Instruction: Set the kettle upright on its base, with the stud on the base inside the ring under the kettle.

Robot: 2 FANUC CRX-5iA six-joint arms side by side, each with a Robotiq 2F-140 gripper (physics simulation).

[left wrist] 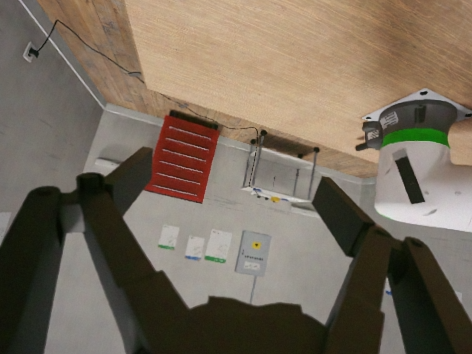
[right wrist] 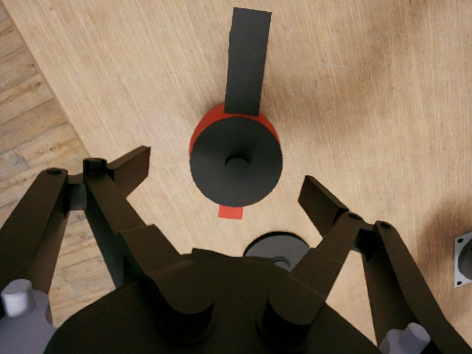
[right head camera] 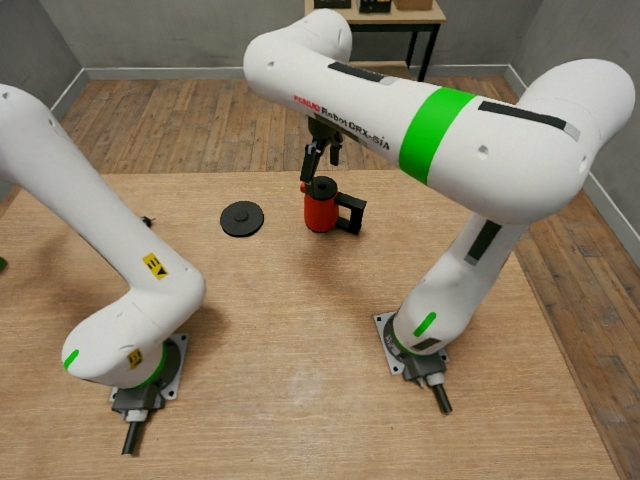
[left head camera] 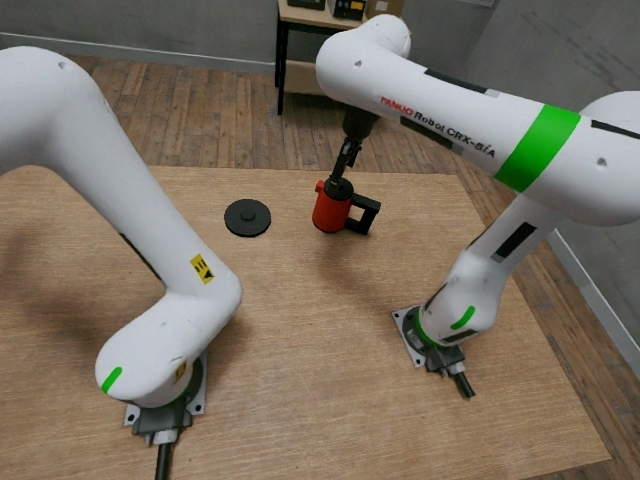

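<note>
The red kettle [left head camera: 330, 209] [right head camera: 320, 210] with a black lid and black handle stands upright on the table, its handle to the right in both head views. In the right wrist view the kettle's black lid [right wrist: 236, 162] shows from above. The black round base [left head camera: 247, 222] [right head camera: 241, 224] [right wrist: 280, 246] lies flat, left of the kettle and apart from it, its stud in the middle. My right gripper [right wrist: 227, 175] is open and empty, above the kettle, with the lid in the gap between its fingertips in the wrist view. My left gripper [left wrist: 237, 177] is open and empty, away from both. The ring under the kettle is hidden.
The wooden table [left head camera: 310, 361] [right head camera: 289, 361] carries both arms' mounts. A small dark object [right head camera: 147, 221] shows partly behind the left arm. A shelf table [left head camera: 310, 19] stands behind the table. In the left wrist view there are a red cabinet [left wrist: 185, 159] and a trolley.
</note>
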